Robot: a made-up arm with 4 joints. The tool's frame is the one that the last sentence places.
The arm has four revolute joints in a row. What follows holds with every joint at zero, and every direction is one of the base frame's.
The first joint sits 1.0 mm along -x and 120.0 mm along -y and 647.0 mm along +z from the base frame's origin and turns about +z.
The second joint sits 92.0 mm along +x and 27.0 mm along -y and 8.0 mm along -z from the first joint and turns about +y.
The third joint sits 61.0 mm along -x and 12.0 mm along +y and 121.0 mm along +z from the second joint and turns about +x.
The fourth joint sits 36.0 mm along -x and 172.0 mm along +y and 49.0 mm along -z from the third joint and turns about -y.
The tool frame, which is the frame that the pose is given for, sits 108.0 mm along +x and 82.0 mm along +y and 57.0 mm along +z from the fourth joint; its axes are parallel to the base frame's.
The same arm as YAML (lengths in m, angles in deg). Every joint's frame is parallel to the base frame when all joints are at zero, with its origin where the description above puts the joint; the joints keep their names.
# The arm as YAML. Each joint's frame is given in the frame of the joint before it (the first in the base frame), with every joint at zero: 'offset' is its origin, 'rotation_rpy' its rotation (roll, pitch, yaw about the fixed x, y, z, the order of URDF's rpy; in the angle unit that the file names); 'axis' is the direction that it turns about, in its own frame. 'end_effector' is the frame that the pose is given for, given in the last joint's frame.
length_unit: m
angle_unit: deg
chain:
  - id: joint 1
    offset: [-0.001, -0.12, 0.647]
    rotation_rpy: [0.0, 0.0, 0.0]
    axis: [0.0, 0.0, 1.0]
  - id: joint 2
    offset: [0.092, -0.027, -0.008]
    rotation_rpy: [0.0, 0.0, 0.0]
    axis: [0.0, 1.0, 0.0]
  - id: joint 3
    offset: [-0.061, 0.012, 0.121]
    rotation_rpy: [0.0, 0.0, 0.0]
    axis: [1.0, 0.0, 0.0]
  - id: joint 4
    offset: [-0.036, 0.172, -0.049]
    rotation_rpy: [0.0, 0.0, 0.0]
    axis: [0.0, -1.0, 0.0]
end_effector:
  offset: [0.108, 0.082, 0.057]
  rotation_rpy: [0.0, 0.0, 0.0]

